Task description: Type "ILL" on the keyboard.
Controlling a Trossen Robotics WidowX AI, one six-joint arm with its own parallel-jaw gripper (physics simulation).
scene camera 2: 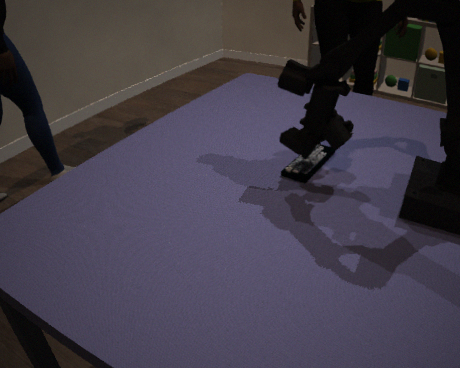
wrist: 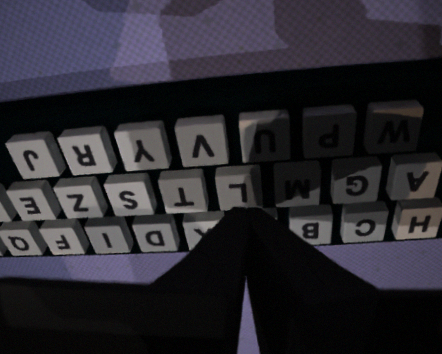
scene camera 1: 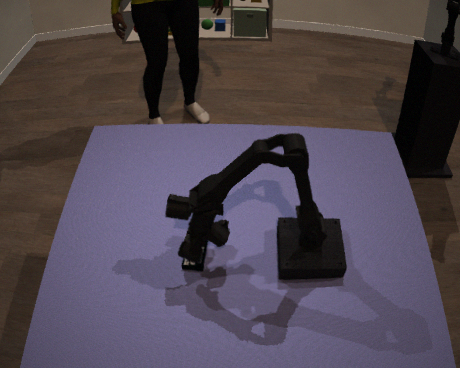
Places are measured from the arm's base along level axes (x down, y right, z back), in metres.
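Pixels of known places: gripper, fingertip midpoint: [scene camera 2: 304, 157] [wrist: 244, 221]; arm's base, link origin: [scene camera 2: 452, 186] [scene camera 1: 311, 243].
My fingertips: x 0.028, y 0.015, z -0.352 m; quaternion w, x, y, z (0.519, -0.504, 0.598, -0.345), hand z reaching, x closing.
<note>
For each thing: its top centre in the pictures, then the offset to it from my fingertips. Level surfaces: height alone.
- black keyboard, top centre: [wrist: 169, 197] [scene camera 2: 310, 157] [scene camera 1: 196, 242] dx +0.007, dy +0.023, dz +0.008 m
- L key, top centre: [wrist: 239, 193] dx +0.007, dy +0.001, dz +0.006 m
- I key, top centre: [wrist: 107, 240] dx +0.007, dy +0.051, dz -0.006 m
- purple table, surface height: dx +0.025 m
The black keyboard [scene camera 1: 193, 267] [scene camera 2: 295, 175] [wrist: 150, 111] lies flat on the table, with pale lettered keys that appear upside down in the wrist view. My gripper [wrist: 244, 221] is shut and empty. In the wrist view its tips overlap the lower edge of the L key [wrist: 238, 187] and hide most of the key below it, between X and B. Whether the tips touch a key I cannot tell. The I key [wrist: 108, 237] is in the row nearest the fingers, to the left, between F and D. In both scene views the arm hides part of the keyboard.
The arm's square base [scene camera 1: 311, 250] [scene camera 2: 430, 200] stands on the purple table [scene camera 1: 125, 325] [scene camera 2: 150, 260], right of the keyboard. A person [scene camera 1: 167, 55] stands beyond the far edge. A black pedestal [scene camera 1: 427, 110] stands on the floor at the right. The arm's shadows fall across the table.
</note>
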